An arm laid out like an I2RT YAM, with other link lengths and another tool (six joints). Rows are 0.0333 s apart.
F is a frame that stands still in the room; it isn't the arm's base.
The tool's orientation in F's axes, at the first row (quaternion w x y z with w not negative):
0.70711, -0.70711, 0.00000, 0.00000
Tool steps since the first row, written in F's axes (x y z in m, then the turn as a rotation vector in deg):
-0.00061, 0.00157, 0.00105, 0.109, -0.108, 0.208
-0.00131, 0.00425, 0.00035, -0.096, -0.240, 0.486
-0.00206, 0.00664, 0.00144, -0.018, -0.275, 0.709
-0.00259, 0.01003, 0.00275, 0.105, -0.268, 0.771
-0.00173, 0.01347, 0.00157, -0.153, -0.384, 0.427
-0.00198, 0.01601, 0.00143, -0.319, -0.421, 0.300
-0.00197, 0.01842, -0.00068, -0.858, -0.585, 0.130
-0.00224, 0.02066, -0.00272, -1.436, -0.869, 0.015
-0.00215, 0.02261, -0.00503, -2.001, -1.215, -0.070
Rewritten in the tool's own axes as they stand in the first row. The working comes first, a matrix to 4 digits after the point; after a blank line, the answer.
The tool's axes in the first row as the columns of a matrix, in F's axes (used below as rounded here):
1.0000, 0.0000, 0.0000
0.0000, 0.0000, 1.0000
0.0000, -1.0000, 0.0000

-0.00061, -0.00105, 0.00157, 0.109, -0.208, -0.108
-0.00131, -0.00035, 0.00425, -0.096, -0.486, -0.240
-0.00206, -0.00144, 0.00664, -0.018, -0.709, -0.275
-0.00259, -0.00275, 0.01003, 0.105, -0.771, -0.268
-0.00173, -0.00157, 0.01347, -0.153, -0.427, -0.384
-0.00198, -0.00143, 0.01601, -0.319, -0.300, -0.421
-0.00197, 0.00068, 0.01842, -0.858, -0.130, -0.585
-0.00224, 0.00272, 0.02066, -1.436, -0.015, -0.869
-0.00215, 0.00503, 0.02261, -2.001, 0.070, -1.215

